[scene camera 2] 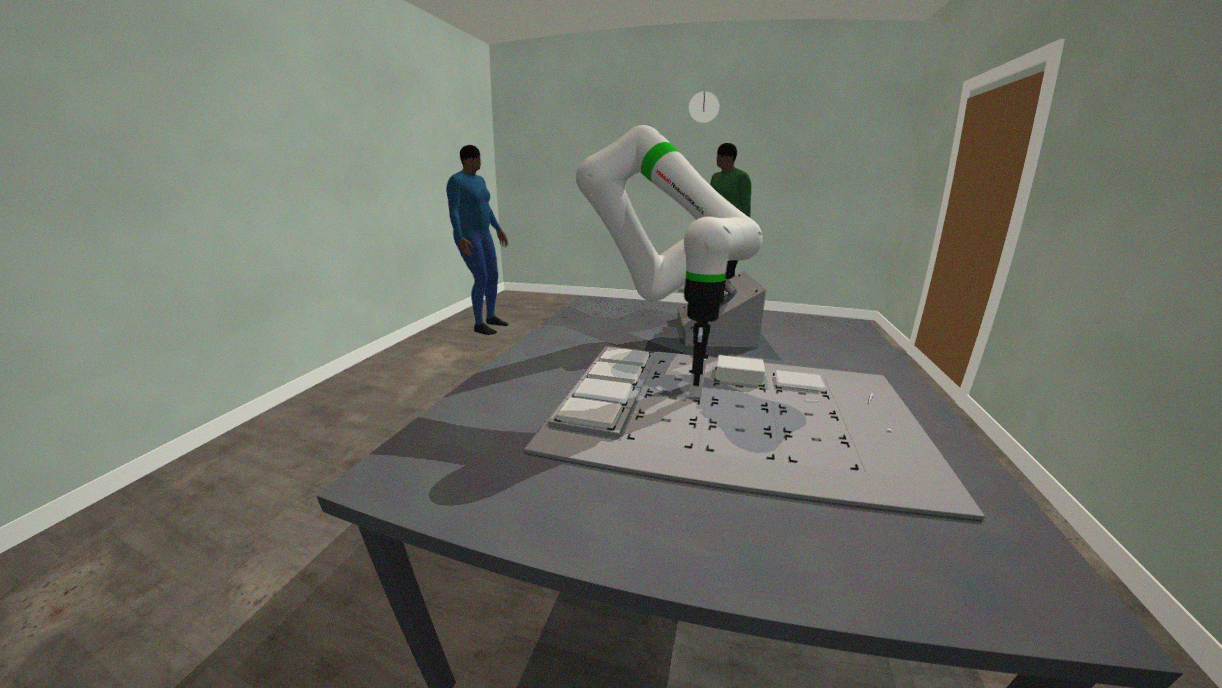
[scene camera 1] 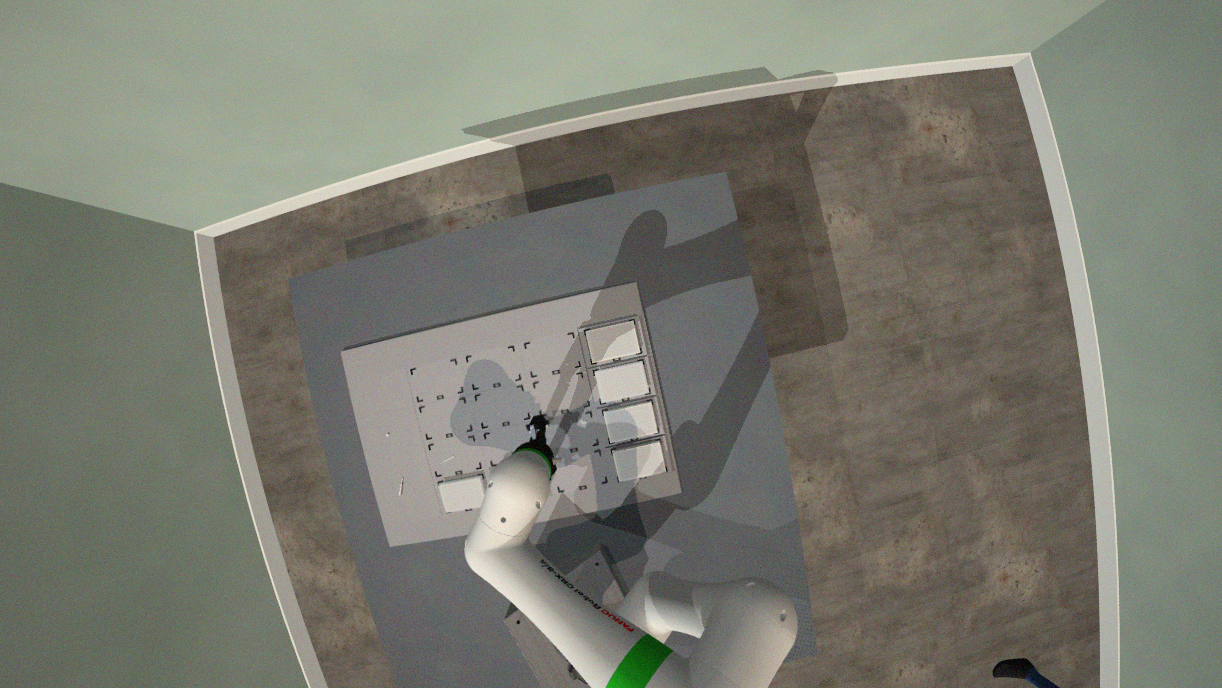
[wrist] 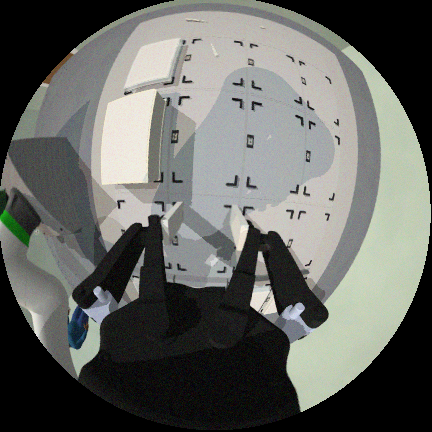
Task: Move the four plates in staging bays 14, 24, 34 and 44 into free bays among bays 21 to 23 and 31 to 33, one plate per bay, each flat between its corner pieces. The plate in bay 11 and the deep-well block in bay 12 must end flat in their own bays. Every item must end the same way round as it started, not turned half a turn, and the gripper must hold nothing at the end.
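Frame: origin at the arm's base, x back, y down, z right, level; centimetres.
Seen in the pictures: gripper, fingertip midpoint: (scene camera 2: pixel 696 389) (scene camera 1: pixel 549 435) (wrist: pixel 206 212).
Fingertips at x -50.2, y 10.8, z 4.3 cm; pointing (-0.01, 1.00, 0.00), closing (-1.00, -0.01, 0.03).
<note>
A point is followed by its place in that frame.
The staging plates lie white and flat in a column: bay 14 plate (scene camera 1: pixel 639 461) @(z 25.8, x -38.4, y 8.2 cm) (scene camera 2: pixel 625 355) @(z 25.5, x -38.7, y 8.3 cm) nearest the robot base, then bay 24 plate (scene camera 1: pixel 630 421) @(z 26.1, x -49.2, y 8.3 cm) (scene camera 2: pixel 613 370) @(z 26.5, x -49.5, y 8.2 cm), bay 34 plate (scene camera 1: pixel 622 381) @(z 26.7, x -59.8, y 8.3 cm) (scene camera 2: pixel 603 390) @(z 26.2, x -60.9, y 8.3 cm) and bay 44 plate (scene camera 1: pixel 613 341) @(z 26.9, x -70.3, y 8.3 cm) (scene camera 2: pixel 590 413) @(z 26.2, x -71.9, y 8.3 cm). The bay 11 plate (scene camera 1: pixel 461 493) @(z -23.5, x -40.3, y 9.7 cm) (scene camera 2: pixel 799 380) @(z -23.1, x -40.9, y 9.7 cm) (wrist: pixel 154 62) @(z -21.7, x -40.6, y 9.7 cm) lies flat. The thicker deep-well block (scene camera 2: pixel 739 368) @(z -6.5, x -42.7, y 7.1 cm) (wrist: pixel 127 137) @(z -6.5, x -40.2, y 7.0 cm) stands flat beside it; the arm hides it in scene camera 1. My gripper (scene camera 1: pixel 537 420) @(z 4.3, x -50.2, y 10.8 cm) (scene camera 2: pixel 697 380) @(z 4.3, x -50.2, y 10.8 cm) (wrist: pixel 206 212) @(z 4.3, x -50.2, y 10.8 cm) is open and empty, low over the board between block and staging column. Bays 22 and 32 show bare corner pieces.
The light board (scene camera 1: pixel 376 461) @(z -46.5, x -53.9, y 11.1 cm) (scene camera 2: pixel 906 461) @(z -40.2, x -72.1, y 11.1 cm) lies on the grey table (scene camera 1: pixel 342 299) @(z -45.2, x -101.0, y 12.1 cm) (scene camera 2: pixel 649 546) @(z 8.2, x -101.3, y 12.1 cm). A thin white piece (scene camera 1: pixel 401 486) @(z -40.9, x -45.5, y 10.7 cm) (scene camera 2: pixel 870 398) @(z -40.9, x -45.9, y 10.6 cm) (wrist: pixel 196 20) lies past bay 11. Two people, one in blue (scene camera 2: pixel 470 205) and one in green (scene camera 2: pixel 731 183), stand beyond the table.
</note>
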